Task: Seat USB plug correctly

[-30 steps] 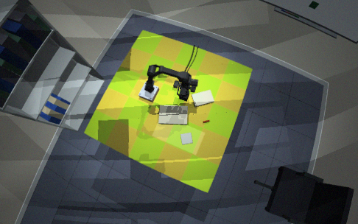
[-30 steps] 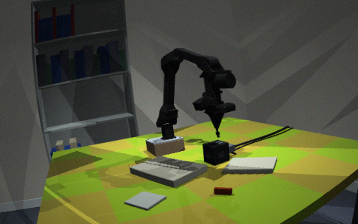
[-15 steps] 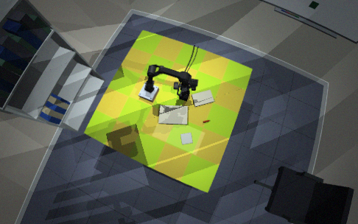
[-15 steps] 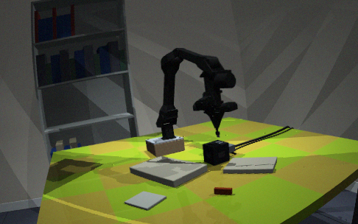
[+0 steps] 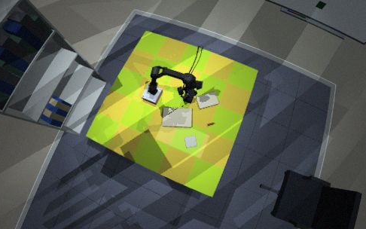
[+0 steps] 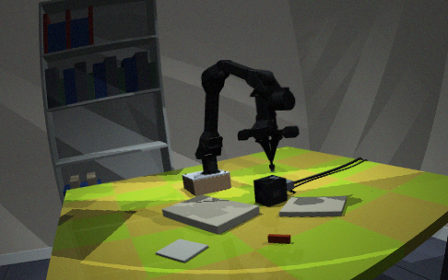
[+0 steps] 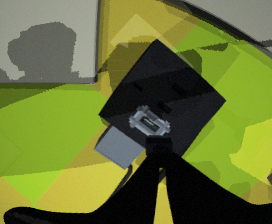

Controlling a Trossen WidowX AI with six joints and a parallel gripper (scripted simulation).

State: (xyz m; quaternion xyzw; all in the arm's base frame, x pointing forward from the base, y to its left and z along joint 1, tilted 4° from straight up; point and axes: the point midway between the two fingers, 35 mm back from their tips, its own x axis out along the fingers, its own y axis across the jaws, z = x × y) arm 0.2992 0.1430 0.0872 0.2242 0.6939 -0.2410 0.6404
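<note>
Now: the USB plug 2 cm below my gripper tip. The rest, counted from my gripper tip: red block 31 cm ahead, 12 cm below, 10 cm to the right; thin tile 33 cm to the right, 24 cm ahead, 13 cm below; pale book 16 cm ahead, 13 cm below, 7 cm to the left.
</note>
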